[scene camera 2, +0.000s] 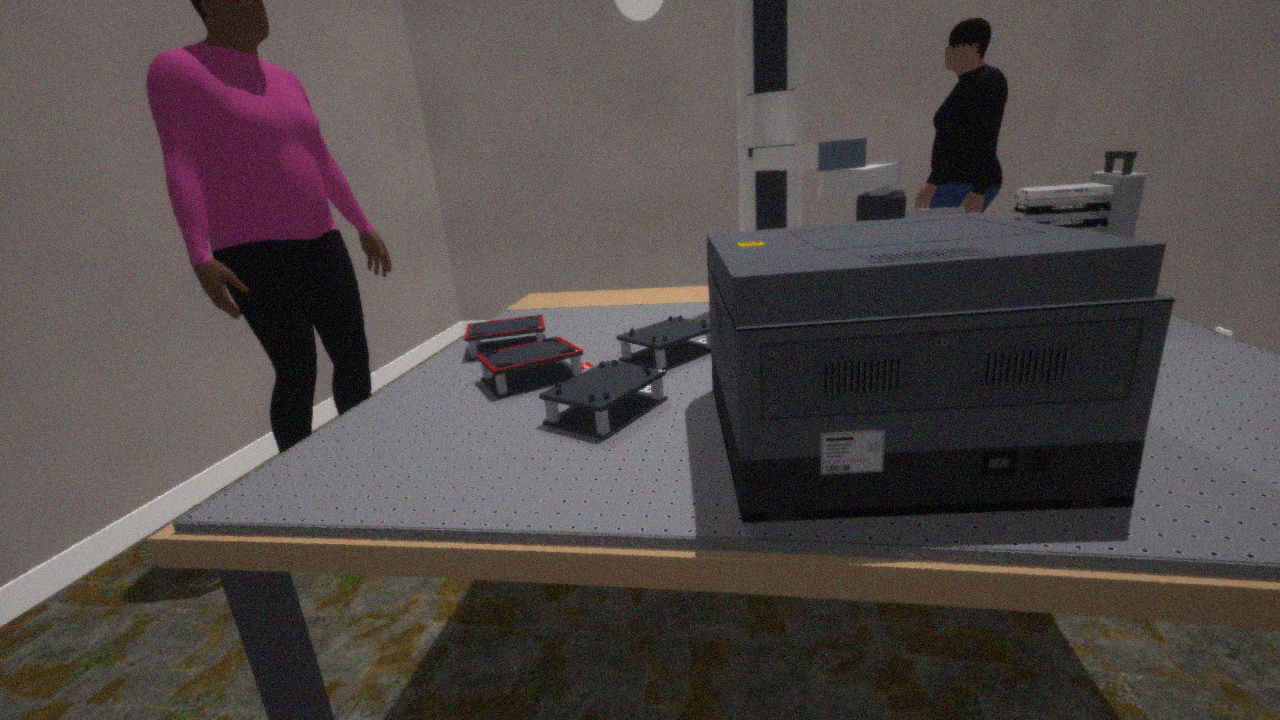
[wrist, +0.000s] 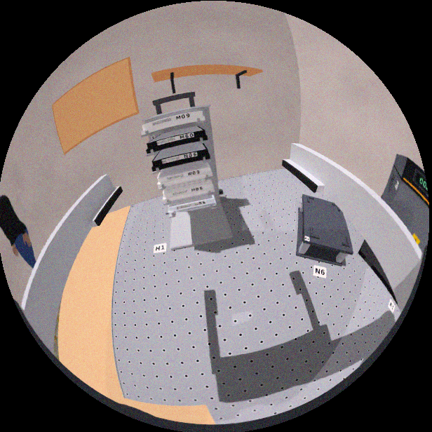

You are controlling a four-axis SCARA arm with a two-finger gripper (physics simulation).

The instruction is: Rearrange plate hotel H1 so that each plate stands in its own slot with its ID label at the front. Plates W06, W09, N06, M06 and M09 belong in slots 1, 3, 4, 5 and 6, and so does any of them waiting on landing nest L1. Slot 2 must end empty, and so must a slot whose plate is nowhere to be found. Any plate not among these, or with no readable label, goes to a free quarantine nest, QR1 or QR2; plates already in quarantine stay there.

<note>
I see my gripper, a plate hotel H1, a landing nest L1, a quarantine nest QR2, a dark nest N6, a dark nest RG and a quarantine nest QR1.
My gripper is seen too in the wrist view.
</note>
